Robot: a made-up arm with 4 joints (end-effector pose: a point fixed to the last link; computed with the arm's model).
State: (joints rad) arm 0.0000 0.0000 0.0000 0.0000
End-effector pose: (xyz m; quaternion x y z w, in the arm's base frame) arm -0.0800 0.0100 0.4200 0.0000 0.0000 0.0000 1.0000
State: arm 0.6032 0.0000 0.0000 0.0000
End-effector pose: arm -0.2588 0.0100 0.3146 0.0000 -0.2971 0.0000 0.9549
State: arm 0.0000 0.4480 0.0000 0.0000
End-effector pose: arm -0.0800 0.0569 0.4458 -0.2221 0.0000 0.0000 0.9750
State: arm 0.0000 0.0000 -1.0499 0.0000
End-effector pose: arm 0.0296 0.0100 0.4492 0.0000 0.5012 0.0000 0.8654
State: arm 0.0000 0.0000 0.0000 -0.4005
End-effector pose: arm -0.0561 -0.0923 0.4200 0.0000 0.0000 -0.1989 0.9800
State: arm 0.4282 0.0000 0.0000 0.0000
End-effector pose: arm -0.2140 0.0100 0.3561 0.0000 -0.2125 0.0000 0.9772
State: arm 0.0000 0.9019 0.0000 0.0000
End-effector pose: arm -0.0800 0.1110 0.4486 -0.4358 0.0000 0.0000 0.9000
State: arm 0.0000 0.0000 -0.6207 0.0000
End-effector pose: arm -0.0186 0.0100 0.4516 0.0000 0.3054 0.0000 0.9522
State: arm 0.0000 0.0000 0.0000 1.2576
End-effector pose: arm -0.3507 0.1622 0.4200 0.0000 0.0000 0.5882 0.8087
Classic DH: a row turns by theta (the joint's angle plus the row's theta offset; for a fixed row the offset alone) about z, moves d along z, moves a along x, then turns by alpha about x. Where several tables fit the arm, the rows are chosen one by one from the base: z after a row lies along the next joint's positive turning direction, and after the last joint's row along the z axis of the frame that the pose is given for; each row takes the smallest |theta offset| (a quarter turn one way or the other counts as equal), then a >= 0, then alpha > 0; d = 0 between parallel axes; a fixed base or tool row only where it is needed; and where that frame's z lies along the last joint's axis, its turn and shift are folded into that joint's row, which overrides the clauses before.
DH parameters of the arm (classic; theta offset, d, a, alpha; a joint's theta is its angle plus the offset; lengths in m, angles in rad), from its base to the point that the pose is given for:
base (fixed): 0 0.08 0 1.5708
joint 1: 1.5708 -0.09 0.25 -1.5708
joint 2: 0 0 0.01 1.5708
joint 3: 1.5708 0.19 0.32 1.5708
joint 4: 0.4298 0 -0.264 0
tool (fixed): 2.7118 0.08 0 0

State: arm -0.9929 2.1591 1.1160 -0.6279
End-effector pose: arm 0.3286 0.2161 0.4122 -0.4051 -0.1620 0.5839 0.6846
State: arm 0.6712 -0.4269 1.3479 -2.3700
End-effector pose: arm 0.0375 -0.1508 -0.2403 0.8418 -0.1262 -0.5084 0.1306
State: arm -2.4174 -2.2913 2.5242 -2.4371
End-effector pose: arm -0.1436 0.6025 -0.2189 0.2255 0.6774 0.5819 0.3894
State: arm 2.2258 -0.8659 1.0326 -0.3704
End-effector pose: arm -0.0348 -0.0249 -0.0698 -0.5080 0.8268 -0.2414 0.0087
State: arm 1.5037 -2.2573 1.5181 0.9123
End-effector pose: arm -0.4628 0.2374 0.0173 0.6233 -0.7816 0.0054 0.0259
